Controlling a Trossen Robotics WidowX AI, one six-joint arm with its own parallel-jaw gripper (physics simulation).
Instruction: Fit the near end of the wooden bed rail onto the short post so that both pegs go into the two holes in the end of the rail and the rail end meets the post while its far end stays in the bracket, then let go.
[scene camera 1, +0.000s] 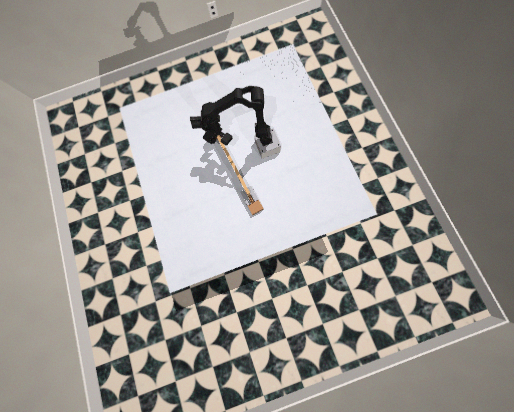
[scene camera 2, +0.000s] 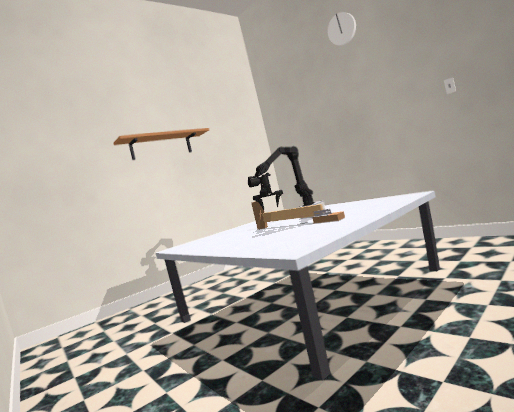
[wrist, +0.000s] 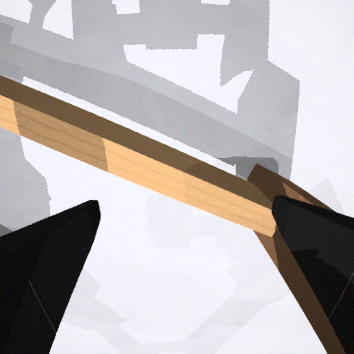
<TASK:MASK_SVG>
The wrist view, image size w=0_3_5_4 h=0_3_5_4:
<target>my gripper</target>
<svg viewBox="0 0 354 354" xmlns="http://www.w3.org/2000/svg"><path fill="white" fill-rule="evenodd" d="M97 199L86 200L31 223L31 225L26 225L0 236L0 354L49 354L62 316L96 235L101 218ZM275 195L272 201L271 214L279 232L303 272L324 313L329 318L328 320L345 354L354 354L354 217L284 195Z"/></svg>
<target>wooden bed rail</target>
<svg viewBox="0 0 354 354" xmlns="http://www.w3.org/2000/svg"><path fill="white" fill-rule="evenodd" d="M0 75L0 127L138 185L268 236L272 236L277 229L271 214L272 202L253 183L93 112Z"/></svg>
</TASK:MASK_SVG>
